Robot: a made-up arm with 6 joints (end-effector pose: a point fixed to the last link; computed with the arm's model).
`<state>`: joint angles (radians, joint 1 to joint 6).
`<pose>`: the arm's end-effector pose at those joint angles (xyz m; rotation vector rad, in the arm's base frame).
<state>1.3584 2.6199 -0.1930 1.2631 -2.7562 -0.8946</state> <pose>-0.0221 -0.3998 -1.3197 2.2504 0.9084 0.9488</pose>
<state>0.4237 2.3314 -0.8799 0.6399 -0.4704 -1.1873</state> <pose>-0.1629 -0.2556 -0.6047 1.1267 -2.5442 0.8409</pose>
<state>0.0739 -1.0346 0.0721 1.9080 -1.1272 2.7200</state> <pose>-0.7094 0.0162 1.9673 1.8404 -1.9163 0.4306</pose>
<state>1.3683 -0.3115 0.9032 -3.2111 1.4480 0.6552</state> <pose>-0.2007 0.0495 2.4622 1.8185 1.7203 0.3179</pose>
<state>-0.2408 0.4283 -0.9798 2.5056 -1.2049 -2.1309</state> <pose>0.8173 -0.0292 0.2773 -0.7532 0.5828 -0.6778</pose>
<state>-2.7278 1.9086 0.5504 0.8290 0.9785 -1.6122</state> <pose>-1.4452 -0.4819 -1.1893 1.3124 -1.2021 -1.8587</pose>
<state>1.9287 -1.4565 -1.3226 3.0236 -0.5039 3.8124</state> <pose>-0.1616 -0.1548 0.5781 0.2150 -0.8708 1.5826</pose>
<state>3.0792 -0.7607 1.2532 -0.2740 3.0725 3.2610</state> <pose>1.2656 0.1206 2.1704 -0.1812 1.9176 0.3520</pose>
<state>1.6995 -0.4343 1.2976 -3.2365 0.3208 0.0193</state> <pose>-0.1141 -0.7241 2.4560 -1.1529 -1.4376 -1.0042</pose>
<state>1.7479 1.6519 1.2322 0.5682 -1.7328 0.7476</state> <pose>-0.2267 2.2569 -0.1826 -2.6237 0.7626 1.0573</pose>
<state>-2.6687 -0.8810 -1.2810 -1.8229 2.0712 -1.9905</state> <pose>0.0012 -0.0574 0.4120 2.2765 2.0970 0.0348</pose>
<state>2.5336 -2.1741 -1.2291 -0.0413 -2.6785 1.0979</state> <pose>0.3865 -0.0170 0.4875 1.9594 0.3705 -1.7829</pose>
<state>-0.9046 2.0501 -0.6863 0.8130 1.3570 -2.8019</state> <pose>-0.0516 -0.1646 -0.8639 -2.2813 -0.2196 1.1779</pose>
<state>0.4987 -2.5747 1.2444 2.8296 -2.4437 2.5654</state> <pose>-1.3895 -0.5324 -1.4940 0.3327 0.0465 0.2980</pose>
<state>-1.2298 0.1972 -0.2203 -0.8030 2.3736 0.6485</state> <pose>0.2644 -1.1750 0.8557 -1.2910 -1.3088 -2.3849</pose>
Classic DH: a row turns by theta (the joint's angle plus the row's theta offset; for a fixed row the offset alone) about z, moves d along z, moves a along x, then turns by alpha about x. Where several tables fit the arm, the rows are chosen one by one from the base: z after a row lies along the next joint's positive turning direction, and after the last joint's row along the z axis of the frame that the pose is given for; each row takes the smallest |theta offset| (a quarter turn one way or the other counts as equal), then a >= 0, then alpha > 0; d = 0 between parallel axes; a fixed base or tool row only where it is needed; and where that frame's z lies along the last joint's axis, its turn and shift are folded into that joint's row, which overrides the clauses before.
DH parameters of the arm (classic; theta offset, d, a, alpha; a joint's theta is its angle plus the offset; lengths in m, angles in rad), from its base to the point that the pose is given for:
joint 1: 0 0.268 0 -1.5708
joint 2: -1.5708 0 1.2 3.1416
joint 3: 0 0 0 -1.5708
joint 4: 0 -1.117 0 1.5708
joint 5: 0 0.207 0 -1.5708
joint 6: 1.5708 0 0 1.5708
tool (fixed): -1.5708 0 0 0

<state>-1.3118 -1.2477 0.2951 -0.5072 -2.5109 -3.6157</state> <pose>-0.4326 0.9262 1.7628 -1.9199 1.1118 0.8496</pose>
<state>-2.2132 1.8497 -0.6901 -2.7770 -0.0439 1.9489</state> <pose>0.0404 -0.2689 -0.6339 -2.3270 -0.7489 1.1832</pose>
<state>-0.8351 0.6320 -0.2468 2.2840 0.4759 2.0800</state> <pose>1.1354 -1.0524 0.4761 2.2943 0.3391 -1.3621</pose>
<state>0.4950 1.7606 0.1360 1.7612 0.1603 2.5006</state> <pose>1.1441 0.6622 -1.0847 1.1810 1.4117 -1.2362</pose>
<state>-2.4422 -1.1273 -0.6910 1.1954 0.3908 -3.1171</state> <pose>0.0682 0.1565 1.4295 0.5811 -1.7121 -1.0206</pose>
